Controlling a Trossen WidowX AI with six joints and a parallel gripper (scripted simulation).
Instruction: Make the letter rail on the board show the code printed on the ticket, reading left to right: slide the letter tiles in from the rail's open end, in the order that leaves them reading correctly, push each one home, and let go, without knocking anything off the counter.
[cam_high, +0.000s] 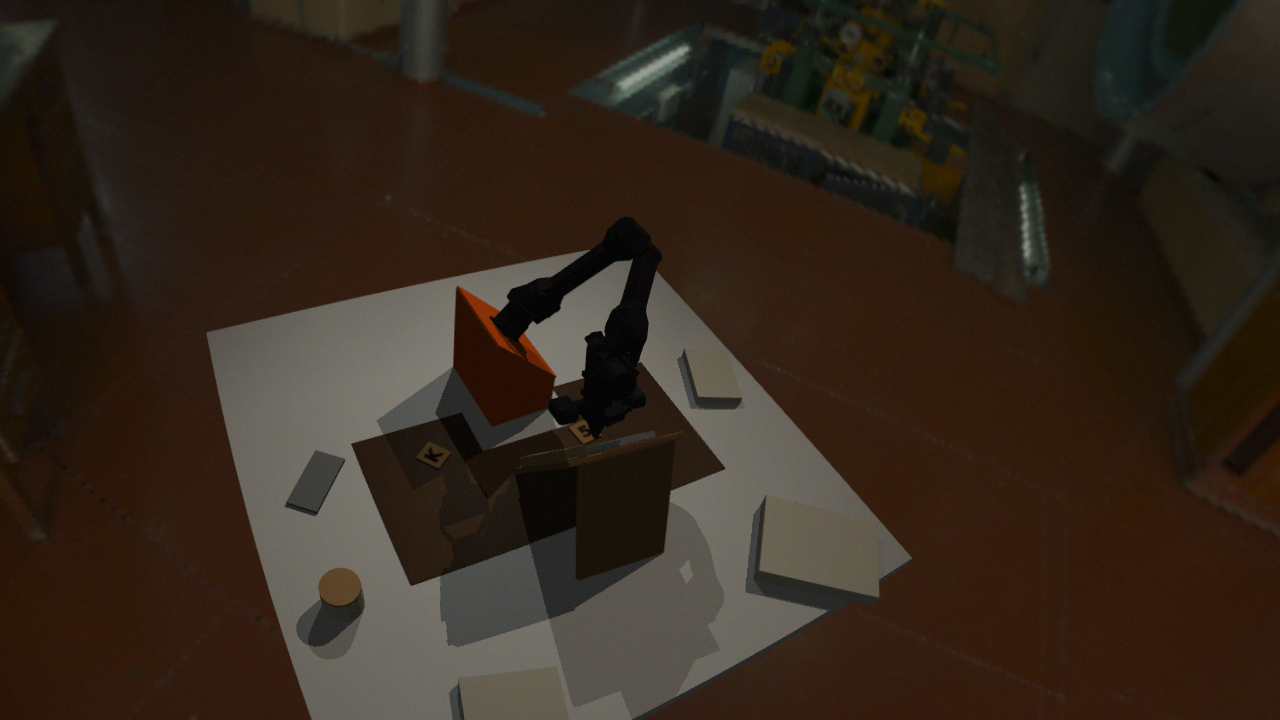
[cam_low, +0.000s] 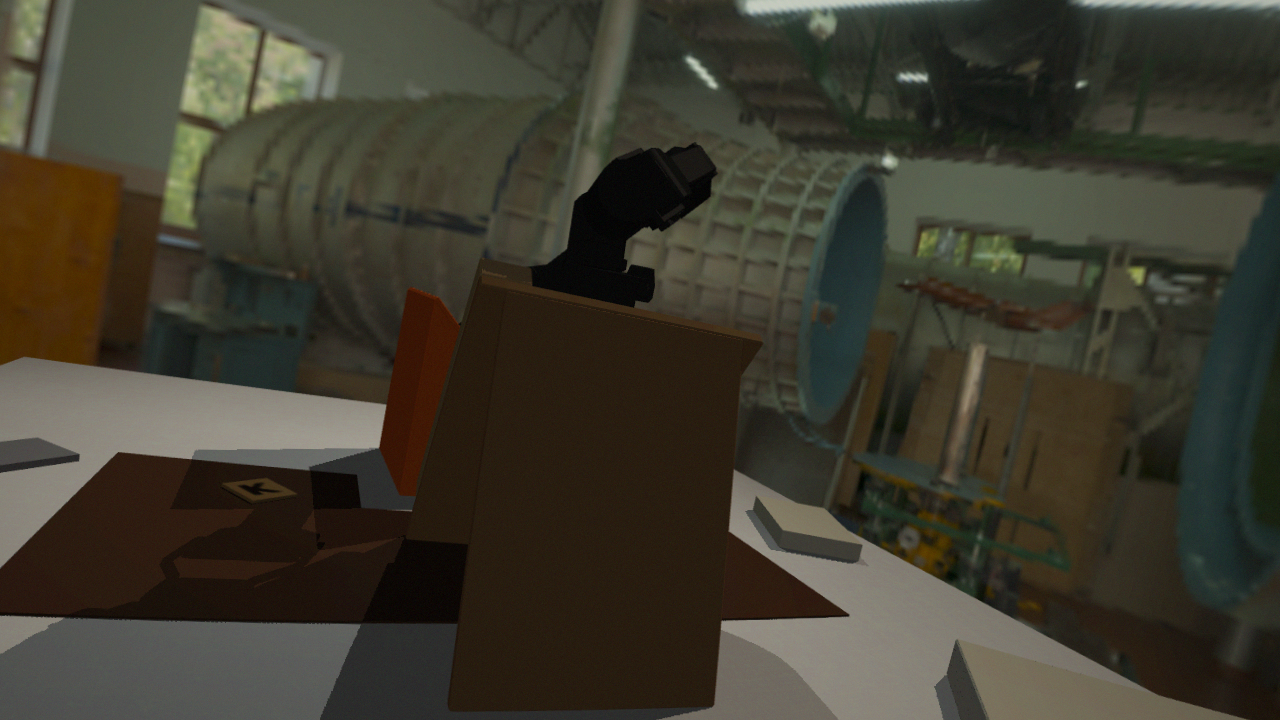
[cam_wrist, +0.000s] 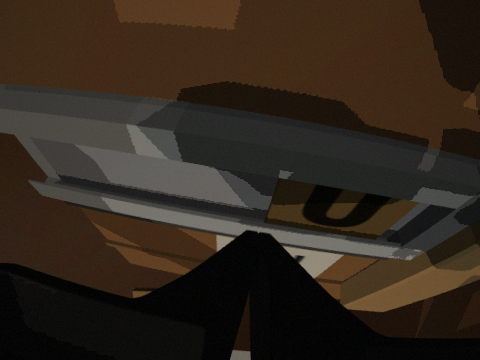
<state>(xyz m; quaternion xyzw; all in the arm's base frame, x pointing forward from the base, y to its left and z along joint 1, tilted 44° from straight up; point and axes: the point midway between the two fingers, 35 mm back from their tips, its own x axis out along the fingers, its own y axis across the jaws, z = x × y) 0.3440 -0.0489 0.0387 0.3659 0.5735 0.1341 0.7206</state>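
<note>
Now: gripper tip 16 cm past the c tile, 19 cm to the right of it and 18 cm above it. Round my gripper tip: white ticket (4 cm behind, 1 cm to the right, 9 cm below); then k tile (25 cm behind, 23 cm to the right, 18 cm below); then dark brown mat (15 cm behind, 2 cm to the right, 18 cm below).
</note>
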